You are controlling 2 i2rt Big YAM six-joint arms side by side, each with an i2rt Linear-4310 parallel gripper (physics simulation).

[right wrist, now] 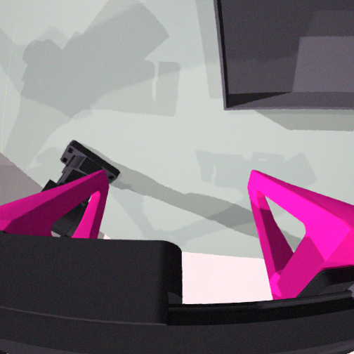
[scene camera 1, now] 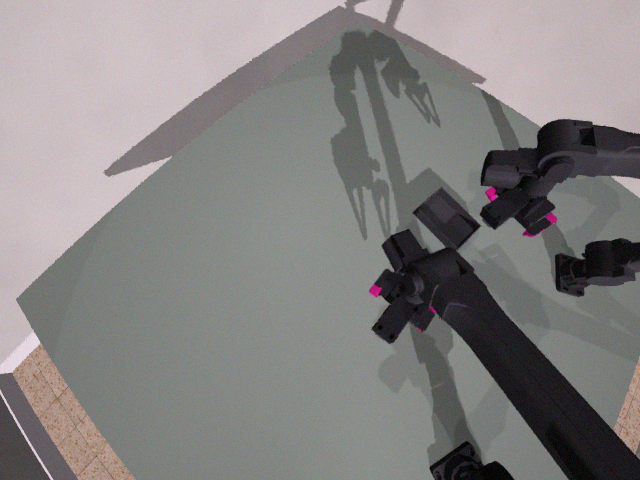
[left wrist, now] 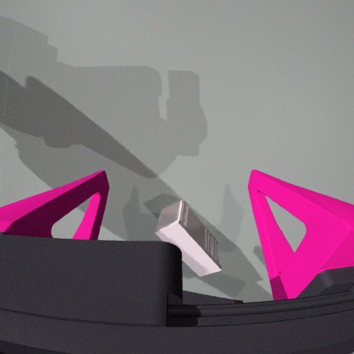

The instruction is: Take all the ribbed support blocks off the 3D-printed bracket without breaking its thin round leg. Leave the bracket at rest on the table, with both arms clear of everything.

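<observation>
The bracket (left wrist: 187, 237) shows in the left wrist view as a small pale block shape with darker ribbed strips along its upper side. It lies slanted on the table, low in the picture between the finger lines. I cannot tell the ribbed blocks apart from each other, and the thin round leg does not show. My left gripper (scene camera 1: 400, 308) (left wrist: 178, 178) is open and empty above the bracket, which it hides in the scene view. My right gripper (scene camera 1: 515, 210) (right wrist: 178, 177) is open and empty, right of the dark bin in the scene view.
An open dark bin (scene camera 1: 467, 237) (right wrist: 250, 100) stands on the table (scene camera 1: 232, 258) just above the left gripper in the scene view. A black plated part (scene camera 1: 570, 275) (right wrist: 92, 161) stands at the right, and another black part (scene camera 1: 465, 461) stands at the bottom edge. Arm shadows cross the table.
</observation>
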